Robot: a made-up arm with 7 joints.
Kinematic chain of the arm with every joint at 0, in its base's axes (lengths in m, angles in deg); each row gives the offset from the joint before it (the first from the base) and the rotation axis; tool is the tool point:
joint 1: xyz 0 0.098 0 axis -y
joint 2: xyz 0 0.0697 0 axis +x
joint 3: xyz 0 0 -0.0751 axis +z
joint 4: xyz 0 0 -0.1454 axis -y
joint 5: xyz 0 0 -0.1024 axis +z
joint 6: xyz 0 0 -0.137 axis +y
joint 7: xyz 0 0 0 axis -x
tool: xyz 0 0 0
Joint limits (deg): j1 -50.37..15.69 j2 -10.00..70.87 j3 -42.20..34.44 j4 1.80..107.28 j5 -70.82..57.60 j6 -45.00..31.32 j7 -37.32..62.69
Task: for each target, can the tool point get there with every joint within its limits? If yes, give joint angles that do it. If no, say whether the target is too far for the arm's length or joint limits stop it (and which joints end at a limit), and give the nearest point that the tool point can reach.
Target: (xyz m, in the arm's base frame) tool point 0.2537 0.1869 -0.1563
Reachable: yes | joints 8.04 23.16 -14.01 99.14 -9.63 11.98 26.82
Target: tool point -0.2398 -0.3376 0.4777
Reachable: no: too far | nearest point 0.1956 -0.0095 -0.0702 | short by 0.773 m
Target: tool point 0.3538 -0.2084 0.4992
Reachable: no: too far | nearest point 0.1956 -0.0095 -0.0702 | short by 0.624 m
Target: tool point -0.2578 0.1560 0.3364
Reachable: no: joint limits stop it (at a limit: joint 1, joint 2, joint 3, joint 4) | nearest point 0.1617 0.3512 0.1214 | short by 0.510 m
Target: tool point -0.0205 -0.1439 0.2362
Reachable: no: joint limits stop it (at a limit: joint 1, joint 2, joint 3, joint 4) | nearest point 0.1956 -0.0095 -0.0702 | short by 0.398 m
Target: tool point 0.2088 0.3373 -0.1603
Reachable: yes | joints -6.19 29.53 19.60 94.28 -58.76 -0.09 -4.32
